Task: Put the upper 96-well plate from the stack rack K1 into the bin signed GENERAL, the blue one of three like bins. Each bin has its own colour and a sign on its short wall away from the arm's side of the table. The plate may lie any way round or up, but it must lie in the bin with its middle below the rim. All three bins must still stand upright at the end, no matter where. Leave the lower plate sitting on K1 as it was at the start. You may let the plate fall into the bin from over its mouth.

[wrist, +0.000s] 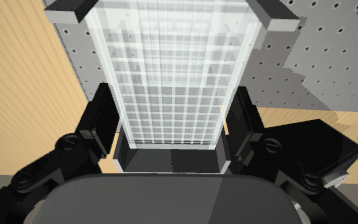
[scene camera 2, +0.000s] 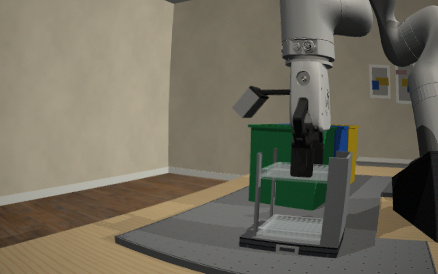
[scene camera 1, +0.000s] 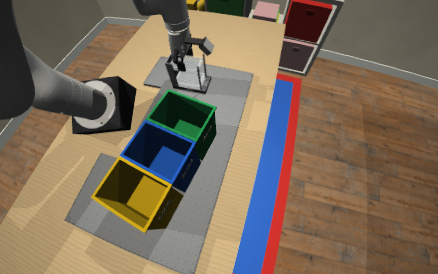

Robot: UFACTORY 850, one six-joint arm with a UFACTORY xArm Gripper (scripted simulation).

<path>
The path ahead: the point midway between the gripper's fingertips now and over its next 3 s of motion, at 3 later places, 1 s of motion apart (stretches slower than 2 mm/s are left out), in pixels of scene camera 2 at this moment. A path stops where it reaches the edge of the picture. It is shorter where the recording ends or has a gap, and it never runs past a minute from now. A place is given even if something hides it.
My gripper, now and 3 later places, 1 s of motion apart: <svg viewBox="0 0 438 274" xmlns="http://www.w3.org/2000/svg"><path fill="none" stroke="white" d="M307 171L309 142L309 113L309 87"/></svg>
</path>
